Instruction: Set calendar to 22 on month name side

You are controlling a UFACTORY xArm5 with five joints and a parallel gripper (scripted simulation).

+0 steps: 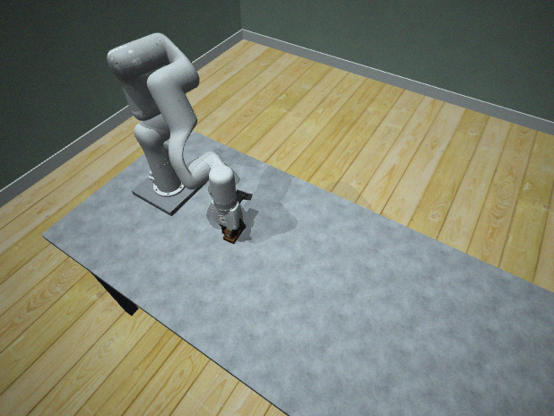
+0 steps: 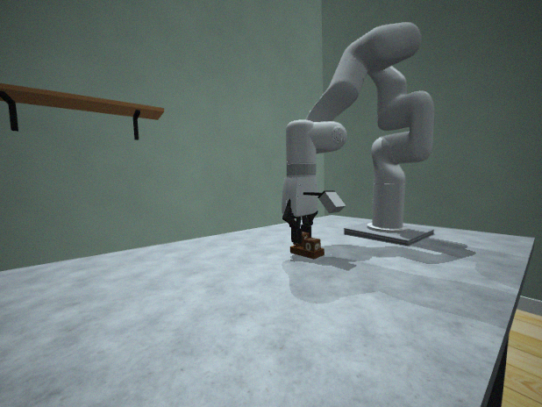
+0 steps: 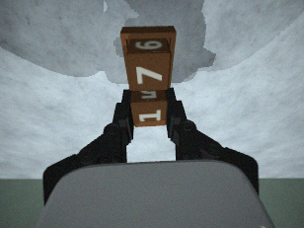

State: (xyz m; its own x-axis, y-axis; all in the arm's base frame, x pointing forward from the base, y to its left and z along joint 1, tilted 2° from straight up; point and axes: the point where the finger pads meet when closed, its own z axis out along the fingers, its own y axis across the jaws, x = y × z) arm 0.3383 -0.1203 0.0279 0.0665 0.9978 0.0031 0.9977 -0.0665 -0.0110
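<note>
The date cube is 1 cm below my hand. From my hand the other things lie so: brown calendar tray (2 cm to the left, 4 cm below).
</note>
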